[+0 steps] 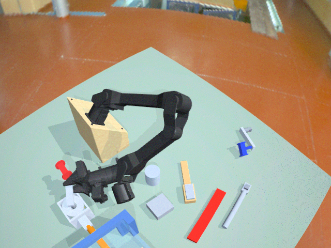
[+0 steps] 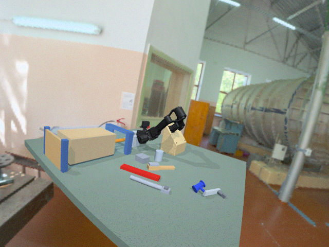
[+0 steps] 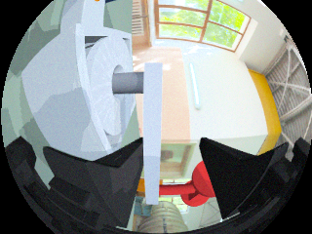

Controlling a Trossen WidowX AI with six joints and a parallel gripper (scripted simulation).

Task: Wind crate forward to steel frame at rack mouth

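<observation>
Now: the winch handle 10 mm behind my gripper tip, 10 mm to the left of it and 10 mm below it. Also, from my gripper tip: pale grey winch (30 mm ahead, 20 mm to the right, 100 mm below); red knob (40 mm behind, 30 mm to the left, 20 mm above); blue frame (210 mm ahead, 10 mm to the right, 30 mm below).
</observation>
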